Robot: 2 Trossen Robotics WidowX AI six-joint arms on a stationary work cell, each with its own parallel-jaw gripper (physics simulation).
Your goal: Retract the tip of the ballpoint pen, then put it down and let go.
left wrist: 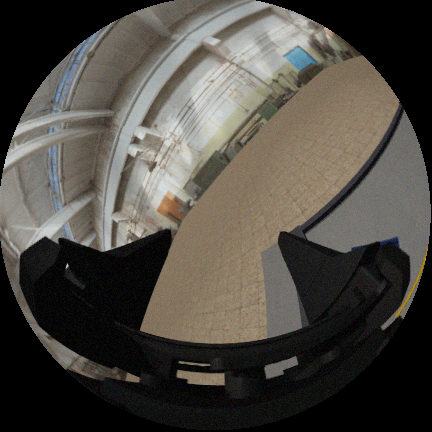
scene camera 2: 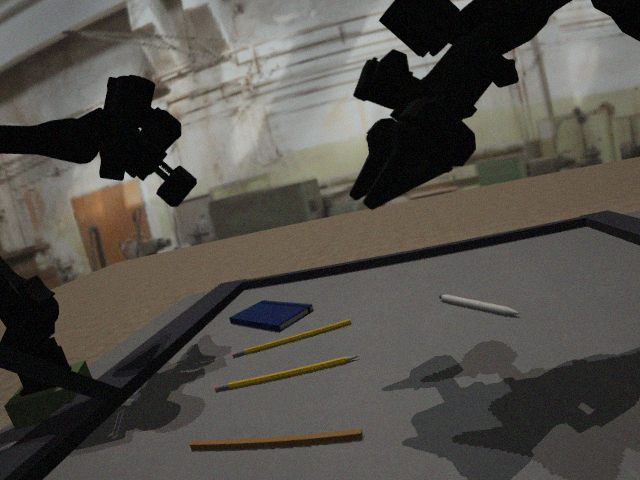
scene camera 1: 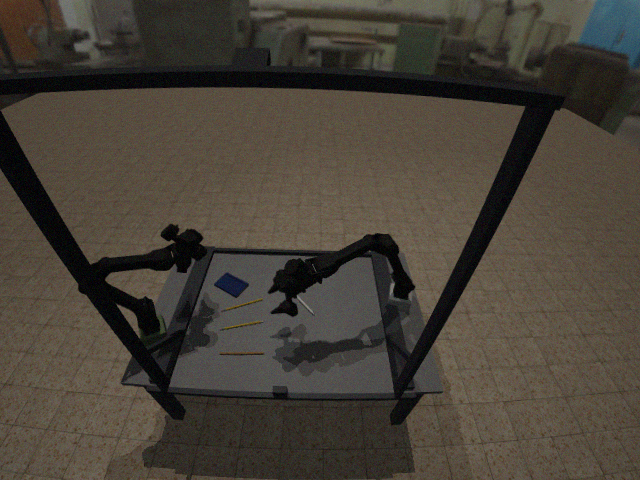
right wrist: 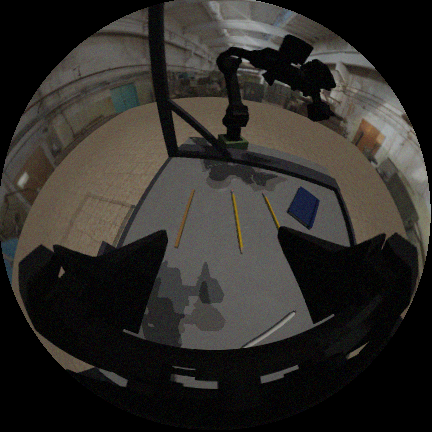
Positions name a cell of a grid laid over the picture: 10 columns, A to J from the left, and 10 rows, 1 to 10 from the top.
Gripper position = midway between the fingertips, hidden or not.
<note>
The left gripper (scene camera 2: C4) is open, holding nothing. The right gripper (scene camera 2: F5) is open, with nothing in its grasp. A blue notebook (scene camera 2: E7) rests on the table. Further things: a dark frame post (scene camera 1: I3) and a green object (scene camera 2: A9).
The blue notebook also shows in the right wrist view (right wrist: H5). The left gripper is seen too in the left wrist view (left wrist: F6) and in the right wrist view (right wrist: H3). The right gripper also shows in scene camera 1 (scene camera 1: E7) and in the right wrist view (right wrist: F6).
</note>
